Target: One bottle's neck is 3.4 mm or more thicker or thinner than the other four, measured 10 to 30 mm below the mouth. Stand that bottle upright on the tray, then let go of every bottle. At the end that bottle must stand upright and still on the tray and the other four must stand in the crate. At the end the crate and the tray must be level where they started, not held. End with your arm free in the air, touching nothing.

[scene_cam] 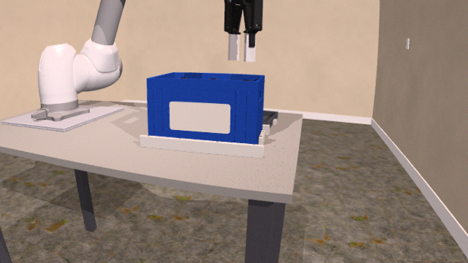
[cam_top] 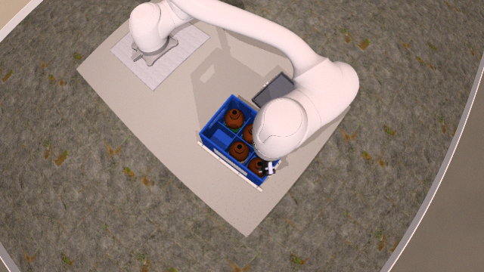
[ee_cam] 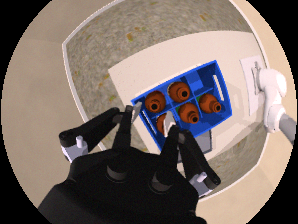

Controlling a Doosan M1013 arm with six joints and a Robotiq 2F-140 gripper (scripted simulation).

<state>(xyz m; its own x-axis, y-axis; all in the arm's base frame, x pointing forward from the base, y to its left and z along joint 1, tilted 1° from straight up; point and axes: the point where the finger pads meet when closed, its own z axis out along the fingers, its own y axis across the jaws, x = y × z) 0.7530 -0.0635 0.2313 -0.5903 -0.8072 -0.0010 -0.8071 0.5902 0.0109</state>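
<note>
The bottle is 160 mm below my hand. Also, from my hand: crate: 160 mm below, 100 mm behind, 30 mm to the left; dark grey tray: 290 mm to the left, 240 mm below, 100 mm behind.
</note>
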